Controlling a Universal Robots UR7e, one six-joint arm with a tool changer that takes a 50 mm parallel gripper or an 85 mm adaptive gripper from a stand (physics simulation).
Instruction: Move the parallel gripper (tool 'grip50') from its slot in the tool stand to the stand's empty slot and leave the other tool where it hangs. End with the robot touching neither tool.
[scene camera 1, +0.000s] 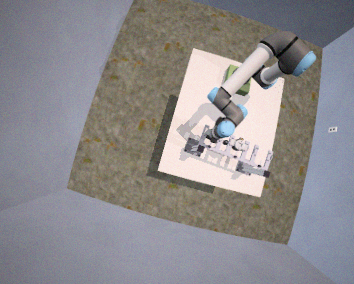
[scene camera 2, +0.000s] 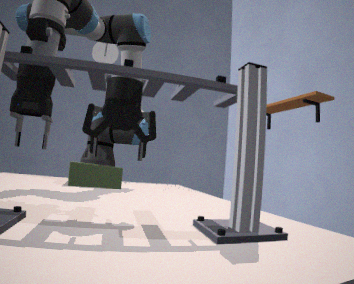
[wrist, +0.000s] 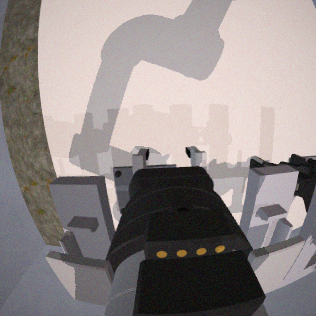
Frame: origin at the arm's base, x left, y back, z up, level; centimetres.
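Where they show: hand, tool point: (scene camera 2: 41, 53); arm's base, link origin: (scene camera 2: 97, 165).
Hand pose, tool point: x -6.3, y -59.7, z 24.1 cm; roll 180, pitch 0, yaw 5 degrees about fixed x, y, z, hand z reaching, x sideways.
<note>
Things, the pixels of their top centre, and the offset from my tool point. "spot": a spot on its surface instead. Level surfaces: height alone.
- prong, surface spot: (wrist: 80, 205) spot: dx -5.2, dy +2.9, dz -4.1 cm
- stand's dark foot plate, surface spot: (scene camera 2: 250, 237) spot: dx +41.4, dy -12.2, dz -31.4 cm
- pale table, surface height: dz -32.3 cm
The parallel gripper (scene camera 2: 31, 141) (wrist: 168, 154) is coupled to the arm's wrist, its two fingers apart with nothing between them. It hangs upright at the left slot of the grey tool stand (scene camera 2: 249, 150) (scene camera 1: 194, 146), with a stand prong (wrist: 80, 205) on its left and another prong (wrist: 270, 192) on its right in the wrist view. How deep it sits between them is unclear. The adaptive gripper (scene camera 2: 122, 102) (wrist: 304, 172) hangs in the middle slot, apart from the arm. The stand's right slot, beside the right post in scene camera 2, holds no tool.
A green block (scene camera 2: 95, 175) (scene camera 1: 243, 90) stands near the robot's base, behind the stand in scene camera 2. An orange-brown shelf (scene camera 2: 300, 101) is on the right wall. The stand's dark foot plate (scene camera 2: 250, 237) rests on the pale table (scene camera 1: 180, 155). The arm reaches over the table from the back.
</note>
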